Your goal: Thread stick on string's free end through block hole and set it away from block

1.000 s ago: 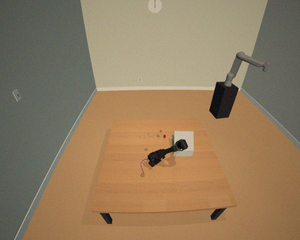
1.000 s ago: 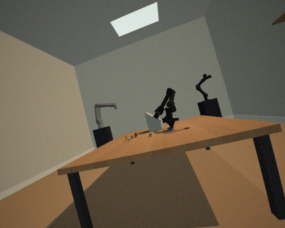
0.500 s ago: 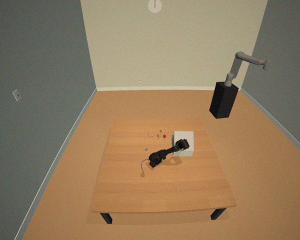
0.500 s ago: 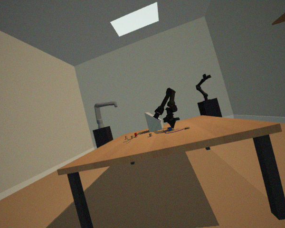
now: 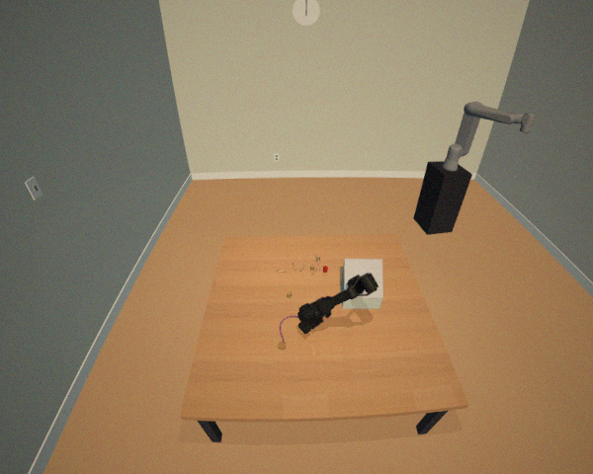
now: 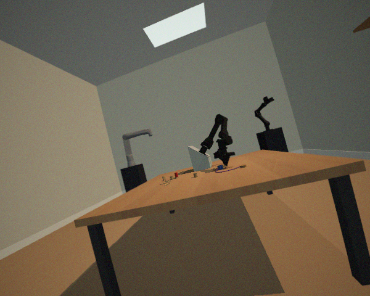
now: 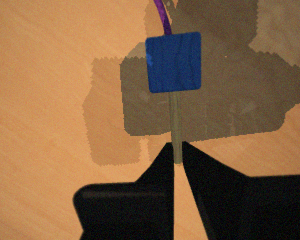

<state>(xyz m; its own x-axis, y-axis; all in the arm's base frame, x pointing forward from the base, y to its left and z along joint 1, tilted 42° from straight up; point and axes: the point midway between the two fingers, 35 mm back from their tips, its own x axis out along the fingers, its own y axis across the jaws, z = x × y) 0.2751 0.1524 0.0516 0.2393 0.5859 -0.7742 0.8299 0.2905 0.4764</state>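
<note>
The blue block lies 5 cm to the right of my gripper tip, 3 cm ahead of it and 1 cm above it. Also, from my gripper tip: wooden cylinder 25 cm to the right, 9 cm ahead, 1 cm above; thin wooden stick 4 cm to the right, 2 cm ahead, 1 cm above; round wooden button 18 cm ahead, 8 cm to the left.
</note>
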